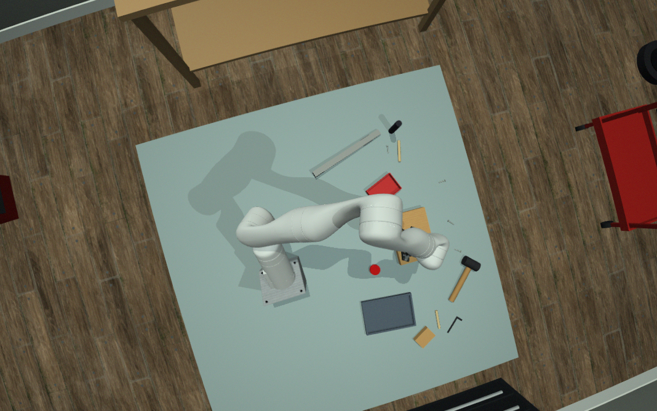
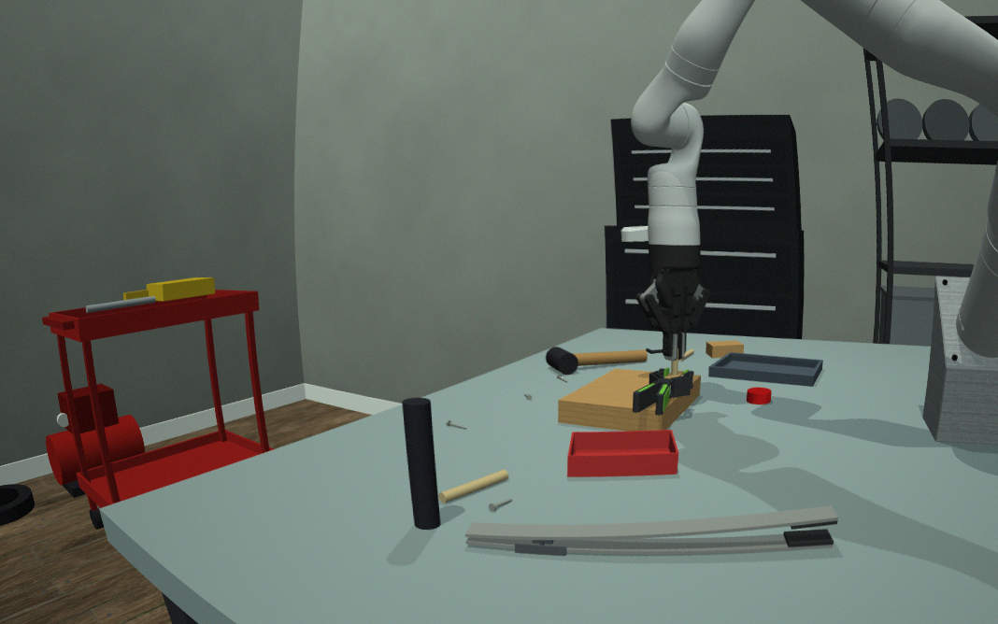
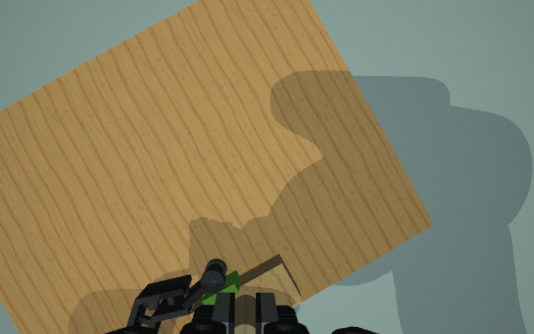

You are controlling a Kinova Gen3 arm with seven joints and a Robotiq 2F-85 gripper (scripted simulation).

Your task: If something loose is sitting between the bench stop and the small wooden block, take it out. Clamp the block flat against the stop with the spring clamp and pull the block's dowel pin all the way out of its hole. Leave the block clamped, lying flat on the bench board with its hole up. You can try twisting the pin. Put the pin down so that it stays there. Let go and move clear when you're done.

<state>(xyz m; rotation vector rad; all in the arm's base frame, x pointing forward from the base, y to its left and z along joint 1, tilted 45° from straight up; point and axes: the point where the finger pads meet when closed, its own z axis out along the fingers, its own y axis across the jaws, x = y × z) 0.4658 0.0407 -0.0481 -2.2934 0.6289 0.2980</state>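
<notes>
The dowel pin is 2 cm below my hand. The rest, counted from my hand: red puck (12 cm behind, 9 cm to the right, 8 cm below); then small wooden block (5 cm below); then wooden bench board (5 cm ahead, 7 cm below).
</notes>
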